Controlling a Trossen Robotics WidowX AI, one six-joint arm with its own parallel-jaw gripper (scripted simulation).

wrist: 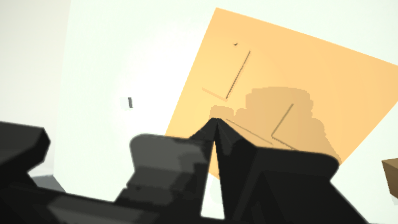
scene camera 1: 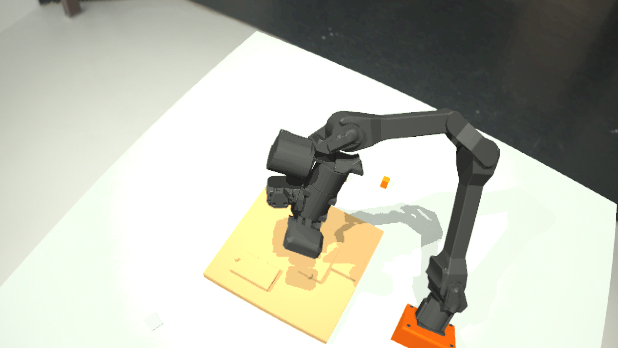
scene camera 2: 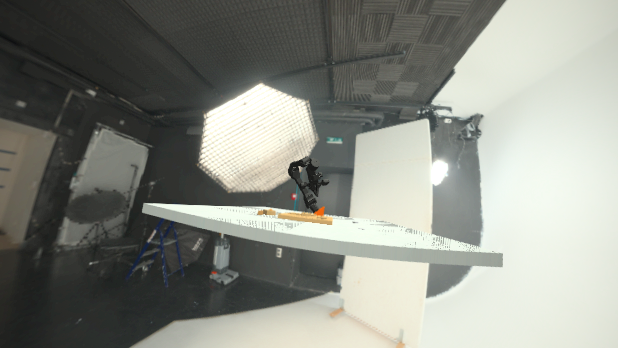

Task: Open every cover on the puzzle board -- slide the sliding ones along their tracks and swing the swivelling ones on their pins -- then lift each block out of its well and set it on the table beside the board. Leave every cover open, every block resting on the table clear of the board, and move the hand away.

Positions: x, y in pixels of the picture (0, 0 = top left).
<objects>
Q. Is my gripper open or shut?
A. Shut.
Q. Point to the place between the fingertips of my gripper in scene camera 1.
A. At 292, 242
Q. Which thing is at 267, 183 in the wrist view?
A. My gripper.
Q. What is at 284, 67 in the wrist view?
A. A tan puzzle board.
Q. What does my gripper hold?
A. Nothing.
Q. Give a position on a tan puzzle board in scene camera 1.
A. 309, 306
</objects>
